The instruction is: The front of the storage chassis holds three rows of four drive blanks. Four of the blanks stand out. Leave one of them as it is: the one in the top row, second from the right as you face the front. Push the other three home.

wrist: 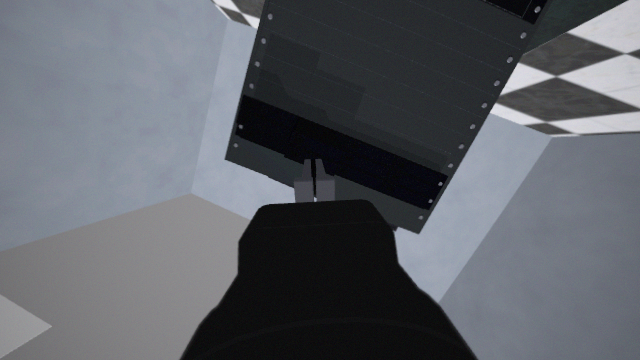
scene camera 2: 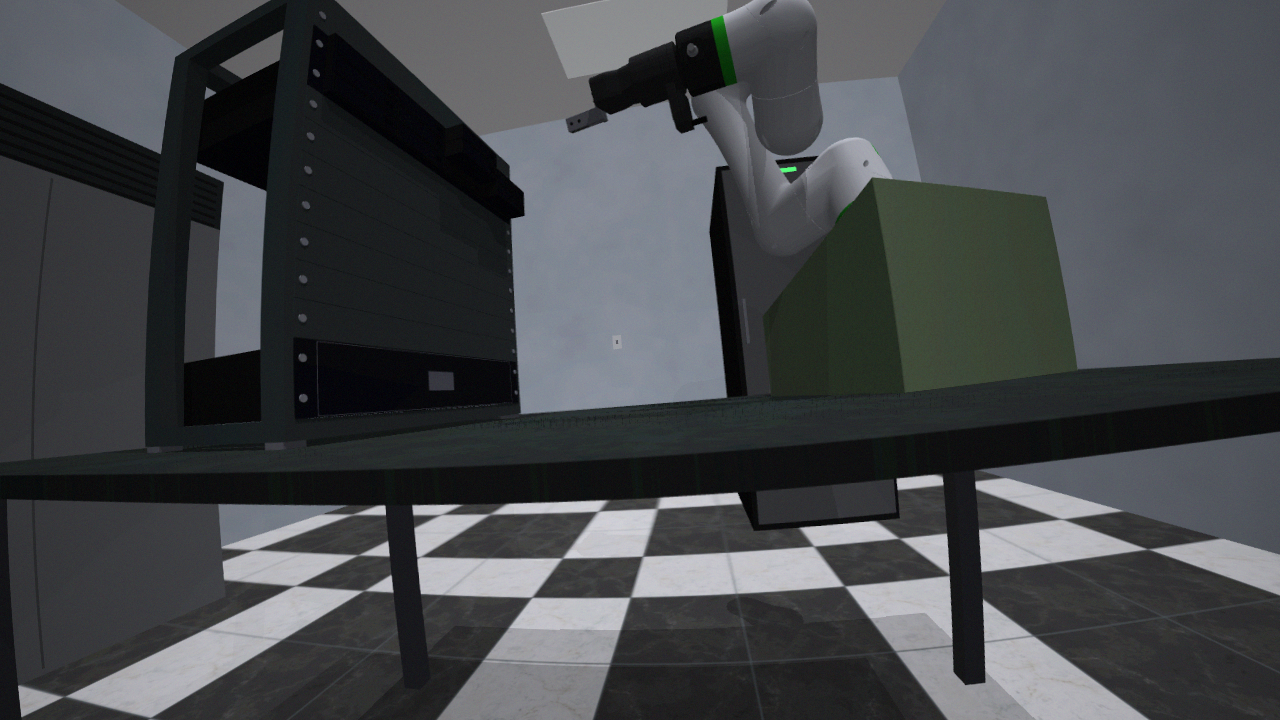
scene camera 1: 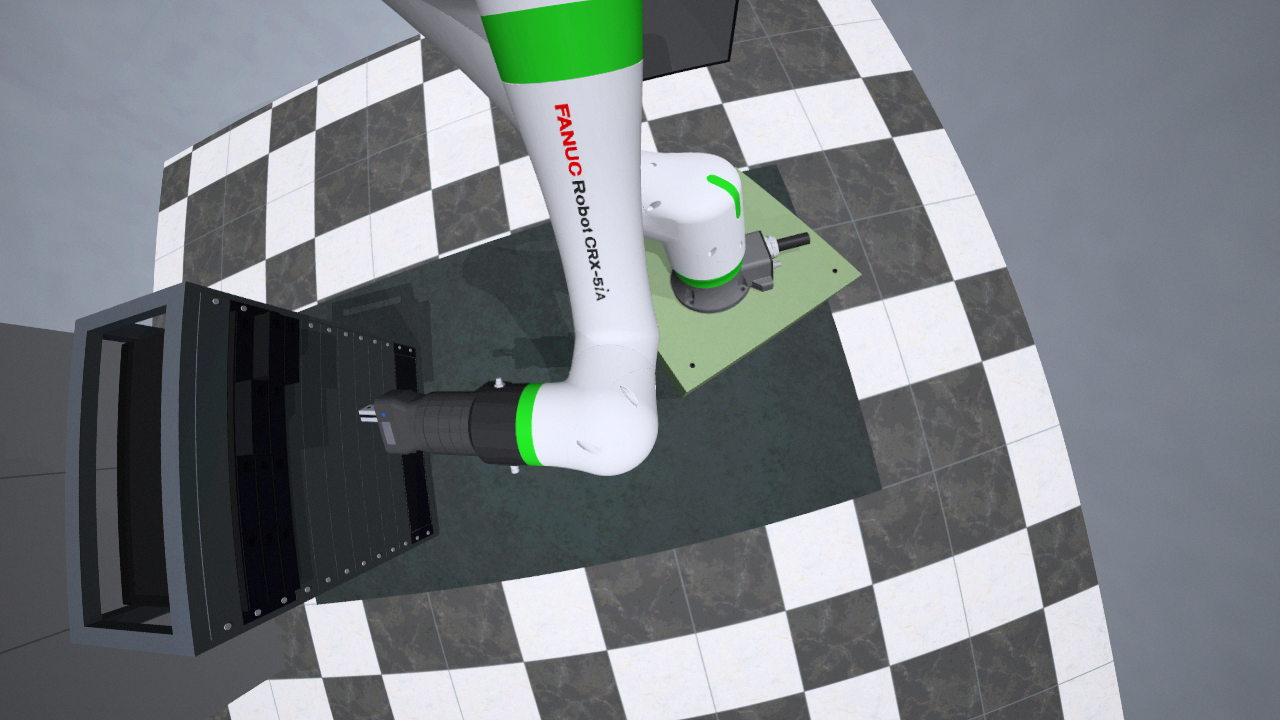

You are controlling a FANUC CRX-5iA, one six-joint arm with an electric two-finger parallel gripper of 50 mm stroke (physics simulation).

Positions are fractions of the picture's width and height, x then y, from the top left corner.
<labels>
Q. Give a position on a rack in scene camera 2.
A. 0.30, 0.38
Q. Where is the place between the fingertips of my gripper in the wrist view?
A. At 0.49, 0.47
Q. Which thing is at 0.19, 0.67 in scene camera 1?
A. A rack.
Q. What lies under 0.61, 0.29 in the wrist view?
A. A rack.
</labels>
